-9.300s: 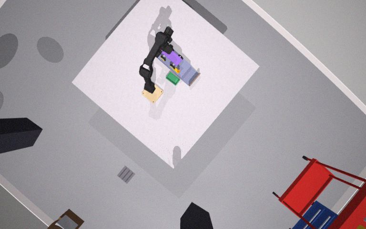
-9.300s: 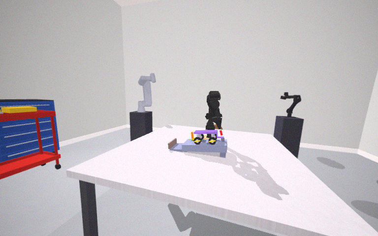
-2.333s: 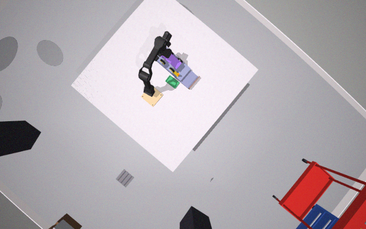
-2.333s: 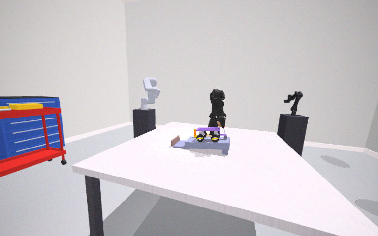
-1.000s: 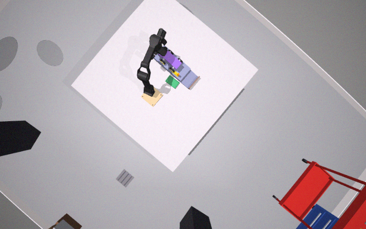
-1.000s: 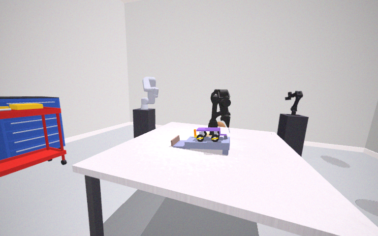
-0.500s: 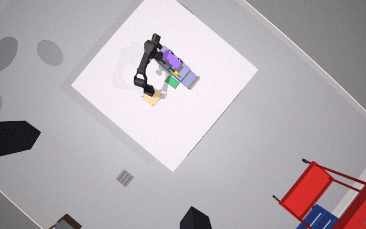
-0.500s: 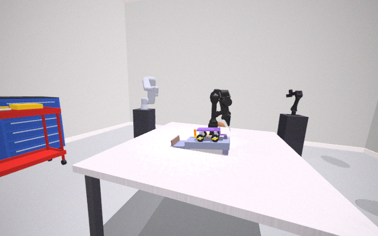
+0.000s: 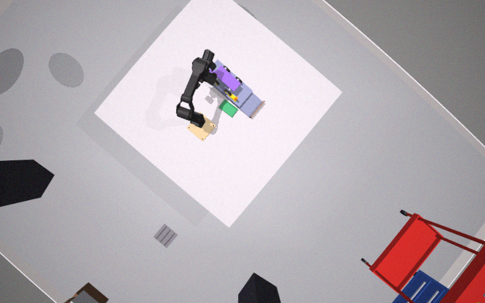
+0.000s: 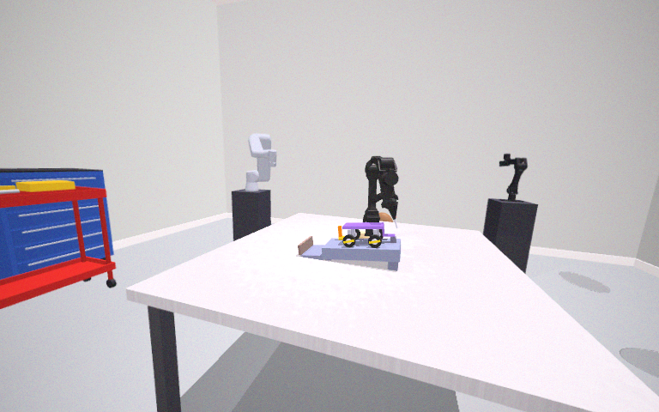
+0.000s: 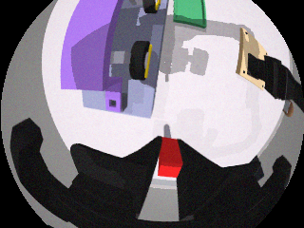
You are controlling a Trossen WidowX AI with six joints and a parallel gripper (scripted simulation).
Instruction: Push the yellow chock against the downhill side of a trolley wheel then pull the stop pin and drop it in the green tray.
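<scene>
The green tray is 5 cm behind my gripper tip, 22 cm to the right of it and 18 cm below it. From my gripper tip the other things lie so: stop pin right at my gripper tip; purple trolley 9 cm ahead, 13 cm to the right, 6 cm below; blue-grey ramp 9 cm ahead, 13 cm to the right, 12 cm below.
</scene>
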